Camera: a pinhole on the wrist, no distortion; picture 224 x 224 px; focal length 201.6 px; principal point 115.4 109.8 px. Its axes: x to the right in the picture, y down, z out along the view. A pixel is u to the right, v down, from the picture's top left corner.
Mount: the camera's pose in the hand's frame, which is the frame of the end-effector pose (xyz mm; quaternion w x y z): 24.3 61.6 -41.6 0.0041 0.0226 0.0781 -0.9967
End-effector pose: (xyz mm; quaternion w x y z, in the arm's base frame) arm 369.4 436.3 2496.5 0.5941 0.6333 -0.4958 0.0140
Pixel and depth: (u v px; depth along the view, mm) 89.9 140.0 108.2
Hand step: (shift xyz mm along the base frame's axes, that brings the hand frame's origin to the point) -37.8 -63.2 22.9
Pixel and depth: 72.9 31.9 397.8
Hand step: -269.2 -314.4 54.7
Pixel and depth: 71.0 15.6 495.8
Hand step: -361.7 -398.7 80.2
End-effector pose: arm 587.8 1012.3 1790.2 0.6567 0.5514 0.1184 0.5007
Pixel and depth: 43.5 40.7 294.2
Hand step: 183.5 -85.2 241.1
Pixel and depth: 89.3 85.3 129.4
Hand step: 49.7 -32.7 94.5
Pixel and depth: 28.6 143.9 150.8
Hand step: 107.1 -0.5 82.6
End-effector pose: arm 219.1 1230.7 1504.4 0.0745 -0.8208 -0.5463 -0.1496
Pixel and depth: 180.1 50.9 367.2
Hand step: 115.6 -45.2 -345.3
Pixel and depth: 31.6 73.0 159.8
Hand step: 110.6 82.3 -86.8
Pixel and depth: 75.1 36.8 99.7
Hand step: 99.7 20.4 -43.5
